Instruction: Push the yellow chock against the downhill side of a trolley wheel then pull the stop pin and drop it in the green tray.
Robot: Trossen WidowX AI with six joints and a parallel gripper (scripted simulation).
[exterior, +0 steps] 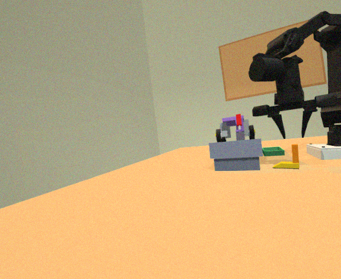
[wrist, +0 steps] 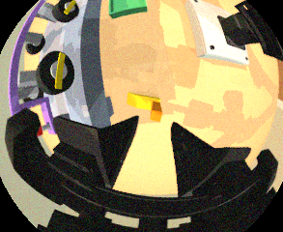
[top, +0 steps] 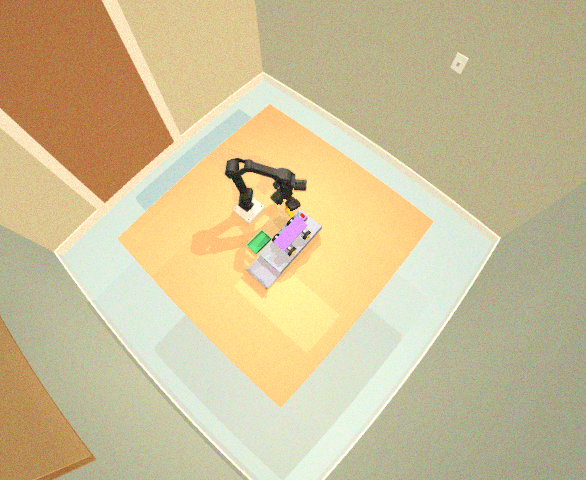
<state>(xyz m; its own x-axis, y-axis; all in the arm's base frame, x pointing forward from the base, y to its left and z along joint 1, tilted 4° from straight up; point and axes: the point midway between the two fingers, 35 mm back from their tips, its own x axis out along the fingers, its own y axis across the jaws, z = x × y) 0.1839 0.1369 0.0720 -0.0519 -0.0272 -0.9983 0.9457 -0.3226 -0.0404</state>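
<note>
My gripper tip is 6 cm above the yellow chock, 2 cm short of it and 1 cm to the left of it. Also, from my gripper tip: red-headed stop pin: 14 cm ahead, 5 cm above, 3 cm to the right; then grey ramp: 15 cm to the right, 15 cm ahead, 3 cm below; then trolley: 15 cm ahead, 14 cm to the right, 3 cm above.
</note>
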